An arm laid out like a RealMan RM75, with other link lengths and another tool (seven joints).
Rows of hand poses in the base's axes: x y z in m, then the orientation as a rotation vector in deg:
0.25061, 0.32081, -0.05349, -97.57, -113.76, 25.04
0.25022, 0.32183, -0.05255, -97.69, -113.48, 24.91
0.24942, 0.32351, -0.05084, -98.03, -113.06, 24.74
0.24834, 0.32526, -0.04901, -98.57, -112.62, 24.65
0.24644, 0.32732, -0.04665, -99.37, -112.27, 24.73
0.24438, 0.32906, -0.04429, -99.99, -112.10, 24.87
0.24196, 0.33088, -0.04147, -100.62, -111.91, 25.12
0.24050, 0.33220, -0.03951, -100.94, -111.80, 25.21
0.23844, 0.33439, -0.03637, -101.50, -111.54, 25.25
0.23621, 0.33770, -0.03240, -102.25, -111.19, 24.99
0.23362, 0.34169, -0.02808, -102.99, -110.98, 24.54
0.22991, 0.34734, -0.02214, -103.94, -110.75, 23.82
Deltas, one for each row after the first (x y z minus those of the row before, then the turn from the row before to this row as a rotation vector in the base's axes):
-0.00039, 0.00102, 0.00094, 0.10, 0.07, -0.24
-0.00080, 0.00168, 0.00171, 0.05, 0.03, -0.42
-0.00108, 0.00175, 0.00183, -0.10, -0.03, -0.50
-0.00190, 0.00206, 0.00236, -0.37, -0.16, -0.53
-0.00206, 0.00174, 0.00236, -0.37, -0.16, -0.34
-0.00242, 0.00182, 0.00282, -0.43, -0.12, -0.33
-0.00146, 0.00132, 0.00196, -0.19, -0.06, -0.18
-0.00206, 0.00219, 0.00314, -0.25, -0.12, -0.38
-0.00223, 0.00331, 0.00397, -0.15, -0.27, -0.57
-0.00259, 0.00399, 0.00432, -0.07, -0.43, -0.52
-0.00371, 0.00565, 0.00594, -0.02, -0.63, -0.67

